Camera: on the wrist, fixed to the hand. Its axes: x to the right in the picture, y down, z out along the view.
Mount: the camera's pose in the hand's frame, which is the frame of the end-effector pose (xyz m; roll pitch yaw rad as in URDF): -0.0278 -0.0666 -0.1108 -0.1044 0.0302 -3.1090
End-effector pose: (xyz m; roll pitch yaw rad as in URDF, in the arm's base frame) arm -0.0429 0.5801 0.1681 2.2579 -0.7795 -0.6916
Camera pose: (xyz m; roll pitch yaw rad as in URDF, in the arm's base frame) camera 0.0133 0.6996 0.1619 -2.4066 0.7846 2.3878
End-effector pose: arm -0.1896 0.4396 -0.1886 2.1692 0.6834 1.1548
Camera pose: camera -0.3145 0.4763 -0.1653 -2.2393 -0.6727 -2.0422
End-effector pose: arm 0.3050 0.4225 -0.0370 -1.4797 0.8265 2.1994
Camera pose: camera 0.3859 0.5092 0.0216 1.3372 -0.8556 -0.8918
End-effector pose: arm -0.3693 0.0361 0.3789 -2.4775 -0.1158 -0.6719
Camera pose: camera -0.4124 0.0501 0.5031 2.3719 0.0719 2.4626
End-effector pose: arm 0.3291 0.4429 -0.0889 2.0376 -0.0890 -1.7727
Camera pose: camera 0.4608 0.4433 -0.1009 -2.1465 0.1044 1.3270
